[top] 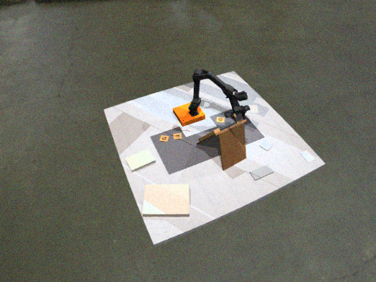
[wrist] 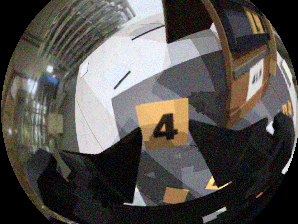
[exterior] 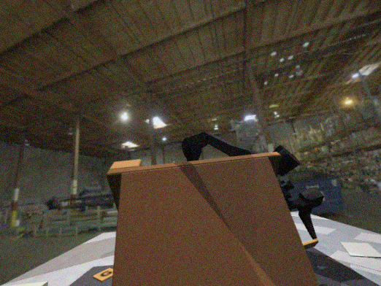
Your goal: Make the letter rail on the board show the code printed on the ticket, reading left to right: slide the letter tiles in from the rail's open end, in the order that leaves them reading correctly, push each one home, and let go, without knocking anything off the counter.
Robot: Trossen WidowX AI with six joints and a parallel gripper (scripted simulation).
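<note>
My gripper tip is 190 mm to the left of the white ticket, 10 mm short of it and 10 mm above it. Also, from my gripper tip: dark mat 250 mm to the right, 90 mm below, 90 mm behind; then grey plate 400 mm ahead, 90 mm below, 80 mm to the right.
</note>
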